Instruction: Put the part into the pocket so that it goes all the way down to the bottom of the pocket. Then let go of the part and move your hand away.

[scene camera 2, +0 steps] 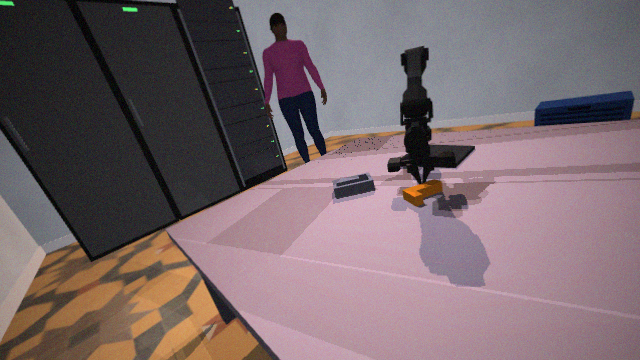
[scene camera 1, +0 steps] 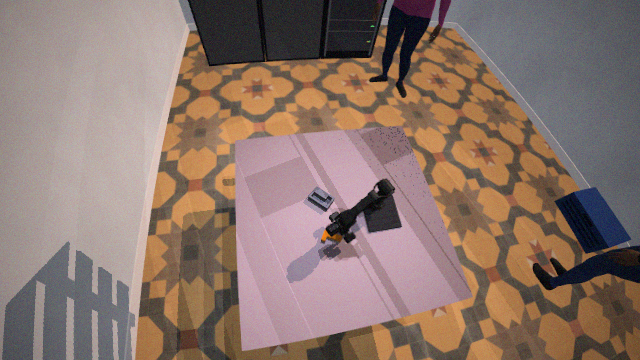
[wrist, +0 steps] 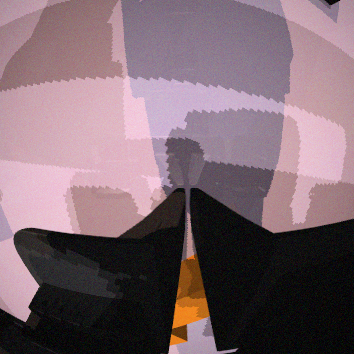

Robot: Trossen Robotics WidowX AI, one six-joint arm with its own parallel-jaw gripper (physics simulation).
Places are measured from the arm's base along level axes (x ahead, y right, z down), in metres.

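Pixels of known places: gripper, fingertip midpoint: (wrist: 186,195); arm's base, origin of the base link: (scene camera 1: 373,205).
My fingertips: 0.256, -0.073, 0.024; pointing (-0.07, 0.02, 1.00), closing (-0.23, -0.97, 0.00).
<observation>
Ahead of a thing's pixels: the offset from my fingertips to its top centre, as dx, dy, dz. Level surfaces: height alone.
The orange part {+0.072, -0.027, -0.030} (scene camera 1: 324,236) (scene camera 2: 415,194) (wrist: 192,311) is a bent bar lying on the pink table top. My gripper (scene camera 2: 424,181) (wrist: 186,195) is shut with nothing between its fingertips. The tips are close above the part in scene camera 2. In the wrist view, a strip of the part shows through the gap between the fingers, and the fingers hide the rest of it. The grey block with the pocket {+0.036, +0.232, -0.036} (scene camera 1: 314,201) (scene camera 2: 355,189) stands apart from the part, to its left in scene camera 2. The pocket is a dark recess in its top.
The arm's dark base plate (scene camera 1: 385,220) (scene camera 2: 464,155) lies on the pink table {dz +0.000} (scene camera 1: 280,310) (scene camera 2: 350,280), behind the gripper in scene camera 2. A small dark corner (wrist: 330,2) shows at the wrist view's top right. Cabinets and people stand off the table.
</observation>
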